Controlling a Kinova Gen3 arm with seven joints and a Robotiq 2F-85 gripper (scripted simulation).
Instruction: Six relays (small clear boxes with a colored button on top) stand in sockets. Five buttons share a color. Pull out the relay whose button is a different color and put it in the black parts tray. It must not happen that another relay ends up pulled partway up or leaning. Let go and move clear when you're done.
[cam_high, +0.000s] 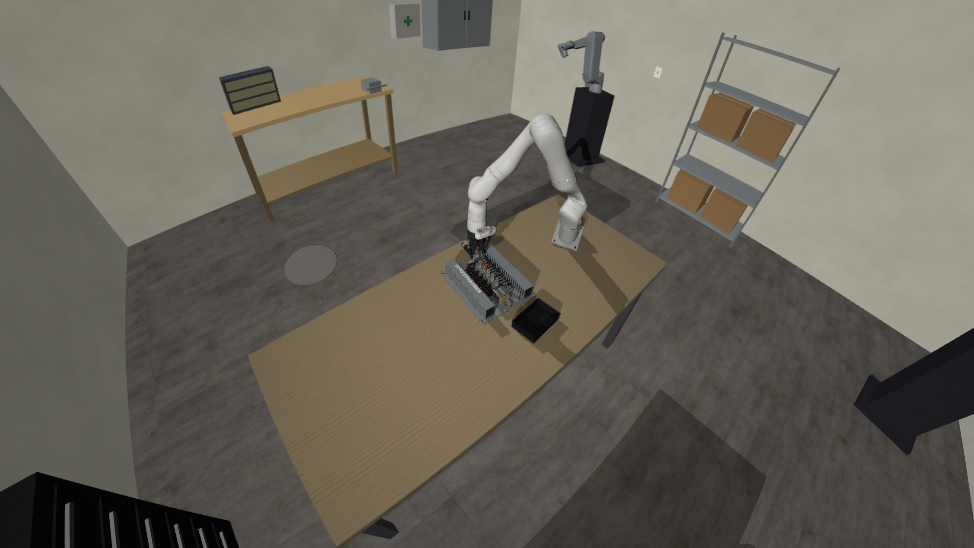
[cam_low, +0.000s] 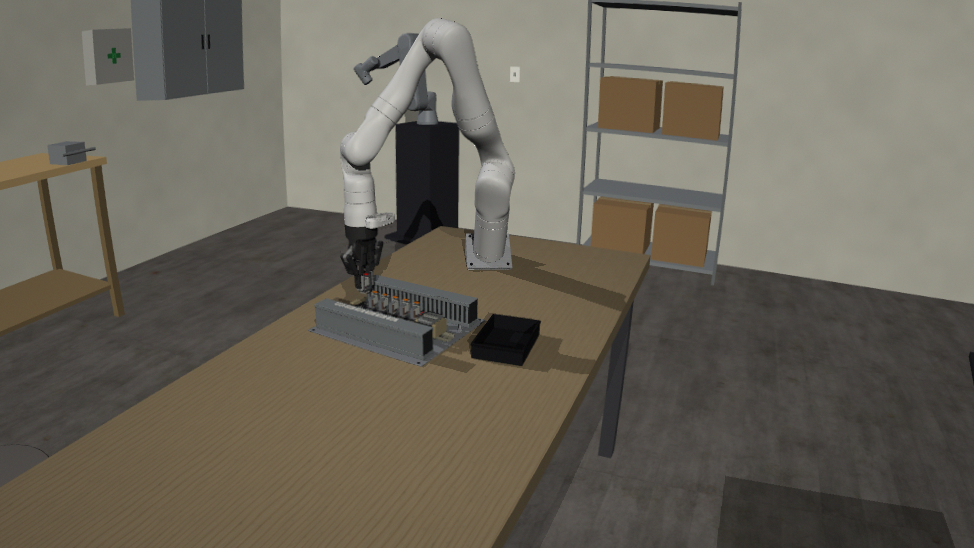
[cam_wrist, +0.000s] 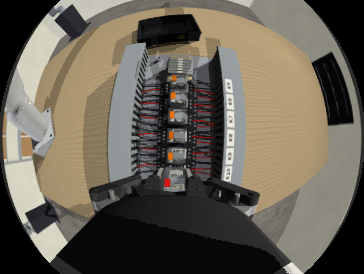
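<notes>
Now: hand 35 cm to the right of the black parts tray, 8 cm past it and 8 cm above it. Also, from my hand: relay (1 cm below).
</notes>
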